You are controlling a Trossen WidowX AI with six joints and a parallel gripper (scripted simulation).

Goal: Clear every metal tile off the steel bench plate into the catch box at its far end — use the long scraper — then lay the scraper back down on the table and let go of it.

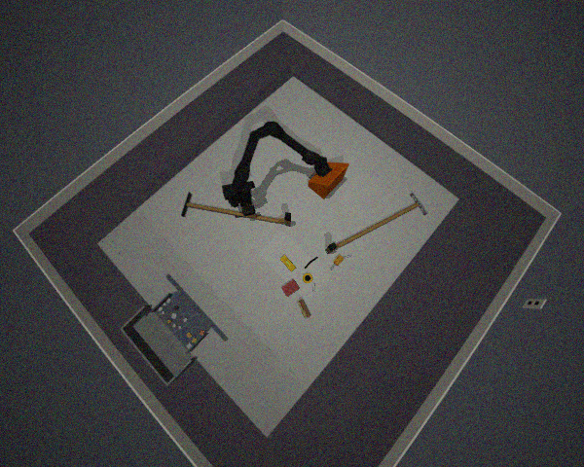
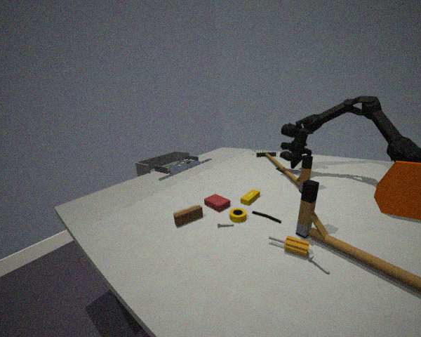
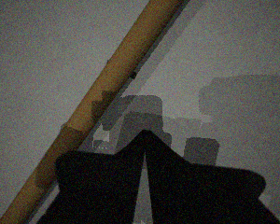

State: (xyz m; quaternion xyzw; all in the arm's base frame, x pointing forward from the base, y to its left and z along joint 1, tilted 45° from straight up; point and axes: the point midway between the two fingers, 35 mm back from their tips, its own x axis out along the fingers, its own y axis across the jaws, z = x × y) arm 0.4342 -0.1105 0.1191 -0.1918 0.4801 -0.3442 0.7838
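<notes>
Now: the hex key 60 mm ahead of my gripper tip, 20 mm to the left of it and 10 mm below it. The rest, counted from my gripper tip: black strip (480 mm to the left, 70 mm behind, 10 mm below); then long scraper (60 mm ahead, 50 mm above, 20 mm to the left); then yellow block (400 mm to the left, 30 mm ahead).
</notes>
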